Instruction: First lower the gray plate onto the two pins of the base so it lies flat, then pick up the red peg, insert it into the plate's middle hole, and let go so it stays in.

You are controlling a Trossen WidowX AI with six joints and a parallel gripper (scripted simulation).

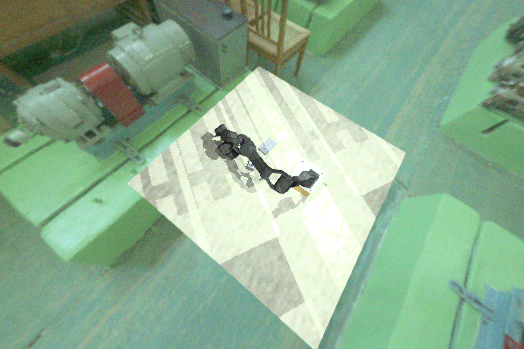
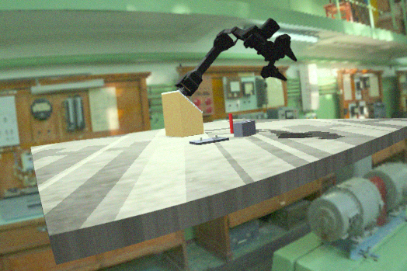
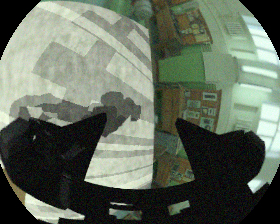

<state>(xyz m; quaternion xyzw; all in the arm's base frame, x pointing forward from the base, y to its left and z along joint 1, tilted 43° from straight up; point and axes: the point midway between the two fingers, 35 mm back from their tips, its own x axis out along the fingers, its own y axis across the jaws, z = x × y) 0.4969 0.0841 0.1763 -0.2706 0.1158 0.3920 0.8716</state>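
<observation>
Now: gripper tip 17 cm past the gray plate, 10 cm to the left of it and 18 cm above it. Round my gripper tip: red peg (28 cm behind, 7 cm to the right, 18 cm below); dark base (17 cm behind, 26 cm to the right, 21 cm below).
</observation>
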